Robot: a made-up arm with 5 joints.
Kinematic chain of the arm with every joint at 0, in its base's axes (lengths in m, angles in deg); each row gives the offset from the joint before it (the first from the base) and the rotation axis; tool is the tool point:
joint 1: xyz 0 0 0.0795 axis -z
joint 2: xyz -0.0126 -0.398 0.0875 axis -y
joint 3: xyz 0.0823 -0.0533 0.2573 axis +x
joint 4: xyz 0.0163 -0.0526 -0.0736 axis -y
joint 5: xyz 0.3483 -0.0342 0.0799 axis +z
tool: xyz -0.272 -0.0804 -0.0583
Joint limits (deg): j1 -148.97..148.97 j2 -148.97..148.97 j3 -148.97..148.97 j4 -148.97..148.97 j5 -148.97..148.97
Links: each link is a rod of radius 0.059 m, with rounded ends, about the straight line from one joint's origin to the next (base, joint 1, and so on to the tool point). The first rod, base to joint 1, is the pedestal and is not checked.
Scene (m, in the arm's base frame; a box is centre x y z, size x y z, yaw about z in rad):
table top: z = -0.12
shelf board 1: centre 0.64 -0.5 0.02 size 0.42 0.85 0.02 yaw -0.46
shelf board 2: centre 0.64 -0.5 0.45 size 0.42 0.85 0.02 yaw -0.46
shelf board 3: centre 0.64 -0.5 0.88 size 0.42 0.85 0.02 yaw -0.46
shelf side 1: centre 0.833 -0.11 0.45 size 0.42 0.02 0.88 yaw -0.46
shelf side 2: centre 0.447 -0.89 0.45 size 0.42 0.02 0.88 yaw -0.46
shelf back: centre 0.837 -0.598 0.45 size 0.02 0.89 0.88 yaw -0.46
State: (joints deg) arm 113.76 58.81 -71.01 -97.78 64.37
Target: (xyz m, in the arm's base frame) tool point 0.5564 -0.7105 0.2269
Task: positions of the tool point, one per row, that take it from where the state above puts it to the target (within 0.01 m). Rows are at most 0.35 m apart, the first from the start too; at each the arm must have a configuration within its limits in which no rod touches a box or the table.
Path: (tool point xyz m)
1: -0.8948 0.4892 0.4165
2: -0.9935 0.1905 0.3502
3: -0.9711 -0.1241 0.2907
4: -0.8315 -0.4023 0.2433
5: -0.6012 -0.5983 0.2118
6: -0.3249 -0.6821 0.1986
7: -0.0567 -0.6468 0.2041
8: 0.1522 -0.5103 0.2269
9: 0.2310 -0.5914 0.2078
10: 0.3257 -0.6550 0.1983
11: 0.4349 -0.6966 0.2034
12: 0.5565 -0.7104 0.2269

